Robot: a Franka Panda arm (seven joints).
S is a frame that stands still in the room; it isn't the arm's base.
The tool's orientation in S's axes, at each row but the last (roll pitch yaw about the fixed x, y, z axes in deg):
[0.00, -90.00, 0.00]
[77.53, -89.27, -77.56]
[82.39, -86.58, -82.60]
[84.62, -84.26, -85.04]
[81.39, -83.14, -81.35]
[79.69, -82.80, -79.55]
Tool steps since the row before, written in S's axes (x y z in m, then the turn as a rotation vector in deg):
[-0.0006, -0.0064, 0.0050, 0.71, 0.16, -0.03]
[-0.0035, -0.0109, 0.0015, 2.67, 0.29, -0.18]
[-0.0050, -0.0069, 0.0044, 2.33, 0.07, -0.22]
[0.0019, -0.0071, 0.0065, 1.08, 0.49, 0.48]
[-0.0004, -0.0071, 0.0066, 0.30, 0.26, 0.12]
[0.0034, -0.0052, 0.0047, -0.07, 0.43, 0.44]
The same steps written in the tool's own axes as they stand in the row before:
[0.0050, -0.0064, 0.0006, -0.03, 0.16, -0.71]
[0.0016, -0.0109, 0.0035, -0.18, 0.29, -2.67]
[0.0048, -0.0066, 0.0050, -0.21, 0.07, -2.33]
[0.0072, -0.0064, -0.0019, 0.44, 0.54, -1.07]
[0.0074, -0.0063, 0.0005, 0.09, 0.27, -0.30]
[0.0054, -0.0046, -0.0033, 0.38, 0.48, 0.08]

